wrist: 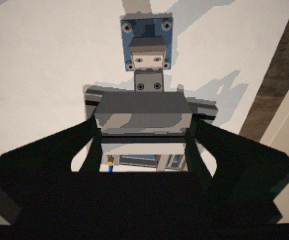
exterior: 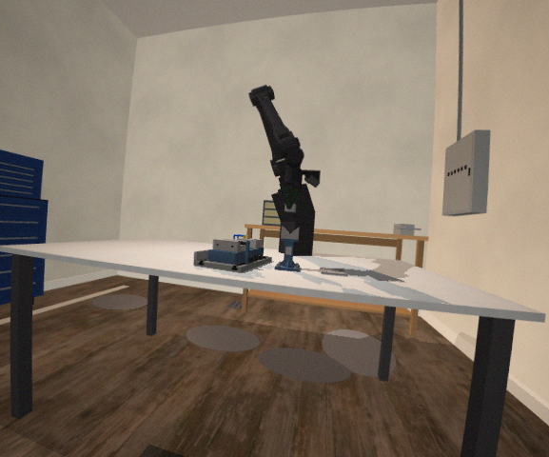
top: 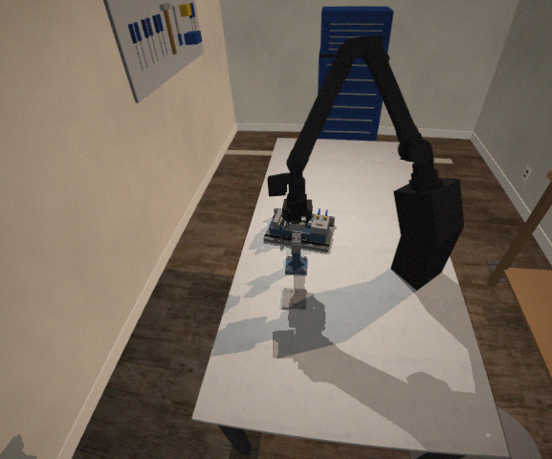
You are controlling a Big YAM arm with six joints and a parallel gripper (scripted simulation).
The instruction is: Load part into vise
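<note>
Now: hand 220 mm to the left of the fixed jaw, 160 mm above it and 80 mm short of it. Also, from my hand: post (180 mm below, 10 mm to the left, 10 mm ahead); then work stop rod (170 mm to the right, 150 mm below, 60 mm ahead); then part (right at my hand).
</note>
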